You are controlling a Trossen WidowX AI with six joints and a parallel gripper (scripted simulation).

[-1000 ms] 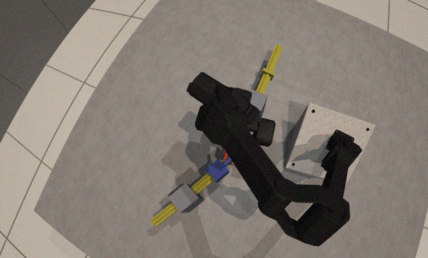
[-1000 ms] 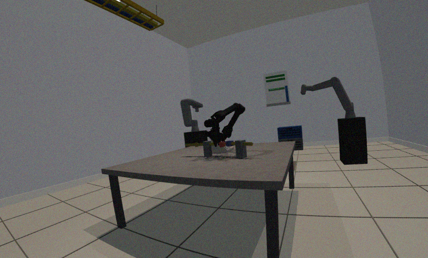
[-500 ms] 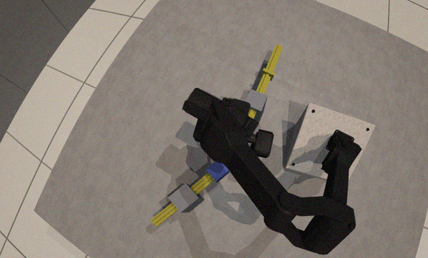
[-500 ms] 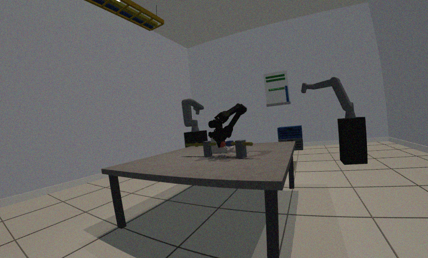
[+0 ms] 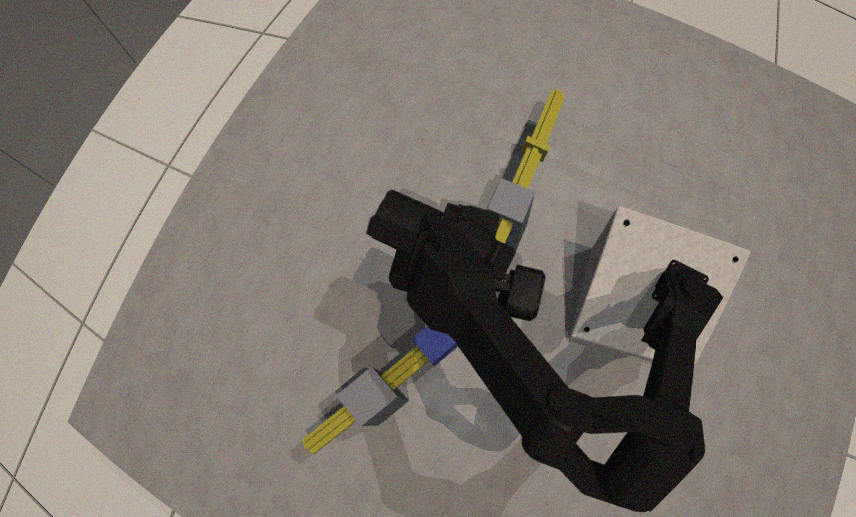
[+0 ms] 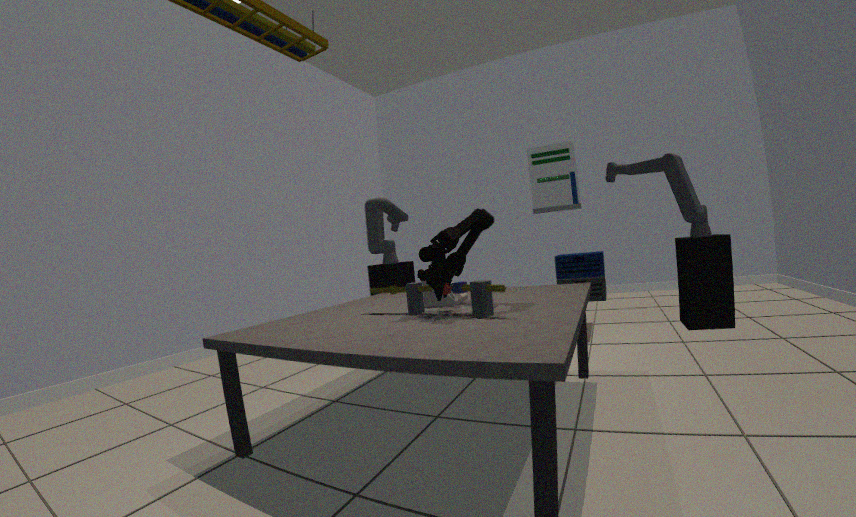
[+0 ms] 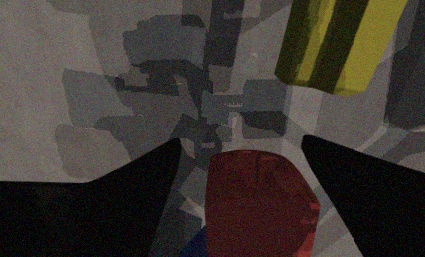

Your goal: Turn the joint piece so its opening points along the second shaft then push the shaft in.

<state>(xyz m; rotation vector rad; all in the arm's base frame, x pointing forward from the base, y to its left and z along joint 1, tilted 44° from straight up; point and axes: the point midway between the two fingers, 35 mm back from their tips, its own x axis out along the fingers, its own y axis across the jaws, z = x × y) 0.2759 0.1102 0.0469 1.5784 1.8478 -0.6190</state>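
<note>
My gripper tip is now 40 mm below the dark red joint piece and 20 mm to the right of it.
</note>
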